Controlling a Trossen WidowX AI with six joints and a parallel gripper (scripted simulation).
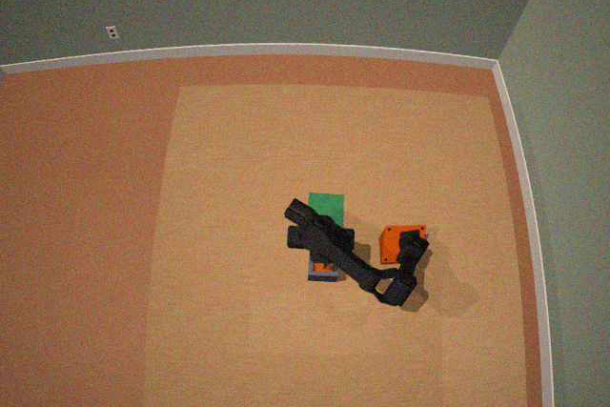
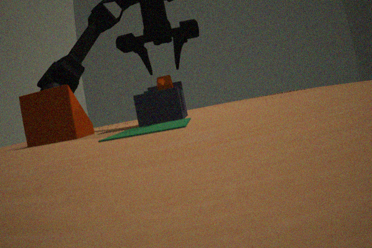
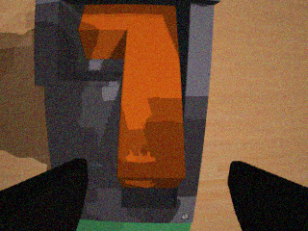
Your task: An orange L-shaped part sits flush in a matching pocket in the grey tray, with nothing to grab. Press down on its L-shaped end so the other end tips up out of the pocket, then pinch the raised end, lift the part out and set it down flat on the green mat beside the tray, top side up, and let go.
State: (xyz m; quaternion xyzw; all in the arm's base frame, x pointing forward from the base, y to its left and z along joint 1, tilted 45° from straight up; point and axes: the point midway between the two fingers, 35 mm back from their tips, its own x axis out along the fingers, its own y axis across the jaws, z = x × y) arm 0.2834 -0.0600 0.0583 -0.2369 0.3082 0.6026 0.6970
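Now: the orange L-shaped part 7 cm below my gripper tip, 4 cm to the left of it and 1 cm behind it. The rest, counted from my gripper tip: green mat: 14 cm to the right, 12 cm below, 4 cm behind.
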